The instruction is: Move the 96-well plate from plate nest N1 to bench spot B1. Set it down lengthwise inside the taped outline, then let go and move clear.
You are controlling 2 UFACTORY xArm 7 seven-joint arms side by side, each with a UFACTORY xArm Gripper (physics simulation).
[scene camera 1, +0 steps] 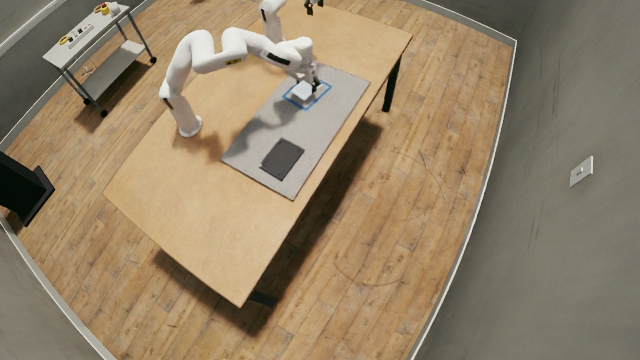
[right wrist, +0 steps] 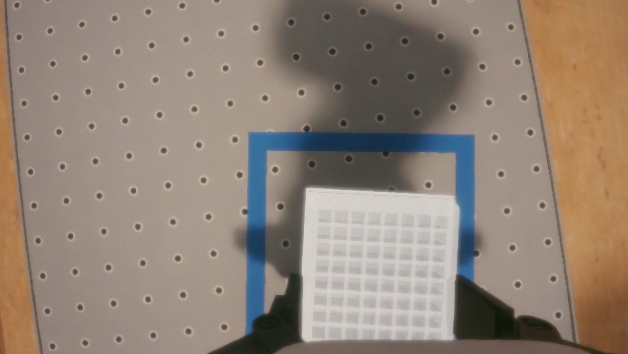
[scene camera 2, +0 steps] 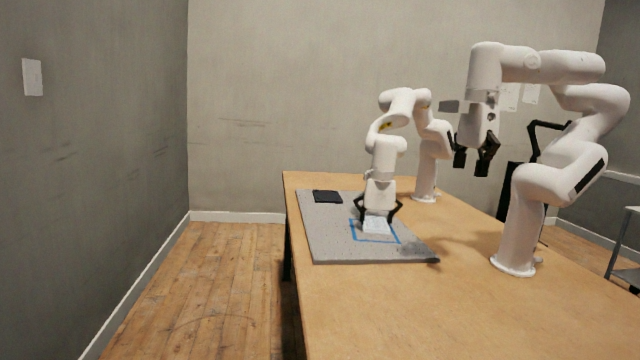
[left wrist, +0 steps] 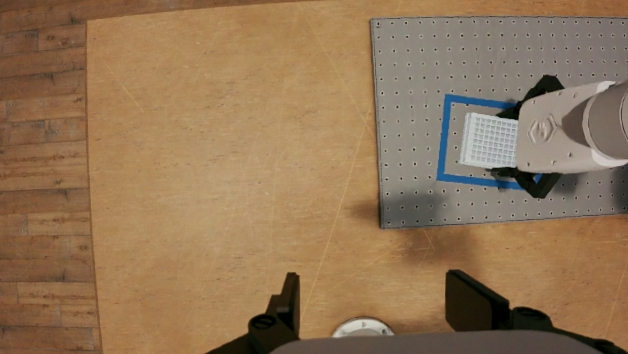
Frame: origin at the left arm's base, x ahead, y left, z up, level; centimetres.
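Seen in the pictures: left gripper, fingertip midpoint: (scene camera 1: 315, 10) (scene camera 2: 468, 172) (left wrist: 372, 296); right gripper, fingertip midpoint: (scene camera 1: 306, 87) (right wrist: 374, 299) (scene camera 2: 375, 224) (left wrist: 501, 144); left arm's base, link origin: (scene camera 1: 275, 44) (scene camera 2: 511, 266); right arm's base, link origin: (scene camera 1: 190, 126) (scene camera 2: 423, 199).
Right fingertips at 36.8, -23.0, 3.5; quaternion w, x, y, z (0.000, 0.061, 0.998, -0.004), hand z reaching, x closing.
Pixels of each thing's middle, then the offset from my right fingertips to it, as dx, dy, dz. Level surfaces: height alone.
- white 96-well plate, body centre: (right wrist: 375, 304) (left wrist: 501, 143) (scene camera 2: 375, 224) (scene camera 1: 306, 87) +0.0, +0.2, +0.2
- black plate nest, body centre: (scene camera 1: 281, 157) (scene camera 2: 327, 195) +11.5, -36.2, -1.4
- grey perforated mat, surface height: dz -2.2
- wooden table, surface height: dz -3.5
The white 96-well plate (scene camera 1: 302, 91) (scene camera 2: 376, 226) (left wrist: 487, 140) (right wrist: 380, 240) is level over the blue taped outline (scene camera 1: 318, 98) (scene camera 2: 375, 242) (left wrist: 443, 140) (right wrist: 360, 142), its long side along the outline's. It seems slightly above the mat; any small gap underneath is hidden. In the right wrist view its right edge meets the right tape's inner edge. My right gripper (scene camera 1: 307, 86) (scene camera 2: 376, 220) (left wrist: 501, 144) (right wrist: 374, 299) is shut on the plate's two long sides. My left gripper (scene camera 1: 314, 6) (scene camera 2: 470, 164) (left wrist: 372, 296) is open and empty, high above the table. The black plate nest (scene camera 1: 282, 159) (scene camera 2: 327, 196) is empty.
The grey perforated mat (scene camera 1: 320, 130) (scene camera 2: 325, 240) (left wrist: 405, 65) (right wrist: 110, 175) lies on the wooden table (scene camera 1: 210, 210) (scene camera 2: 400, 310) (left wrist: 225, 150) under the outline and nest. A wheeled cart (scene camera 1: 57, 60) stands beyond the table in scene camera 1.
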